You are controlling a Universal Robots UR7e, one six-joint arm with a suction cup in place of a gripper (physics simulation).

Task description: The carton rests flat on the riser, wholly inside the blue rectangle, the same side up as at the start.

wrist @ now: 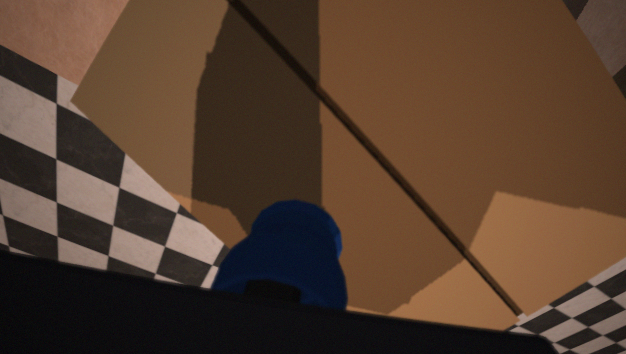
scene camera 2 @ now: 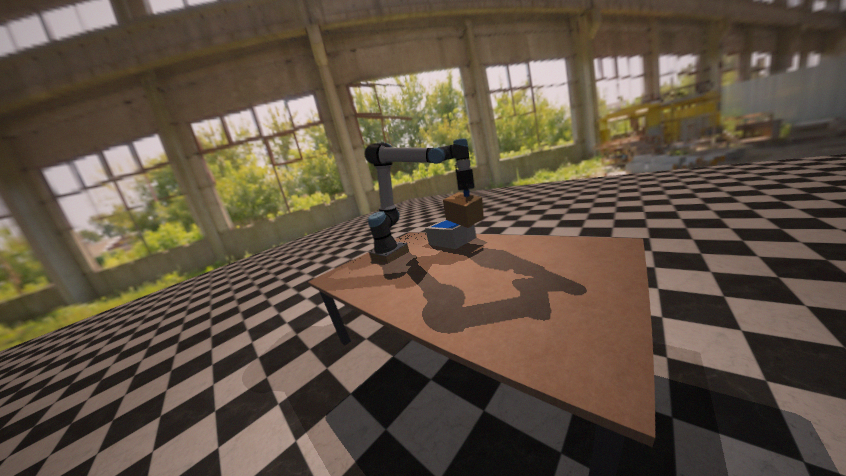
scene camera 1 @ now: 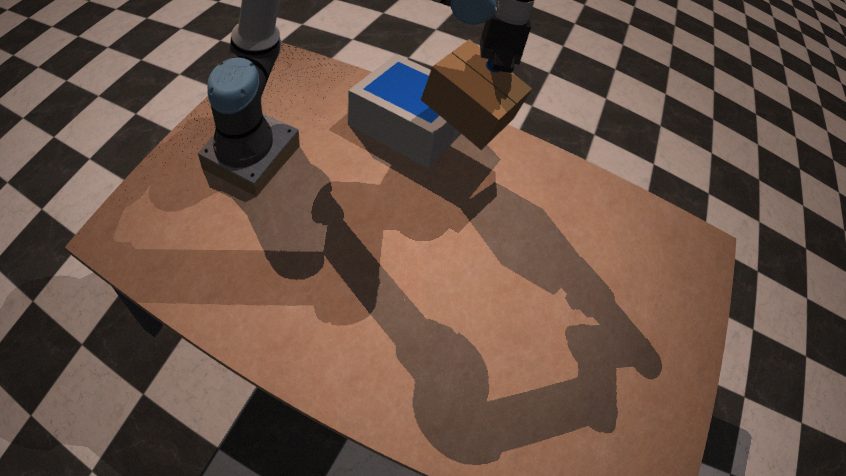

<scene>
my suction cup: holds a brown carton
a grey riser: on the table
</scene>
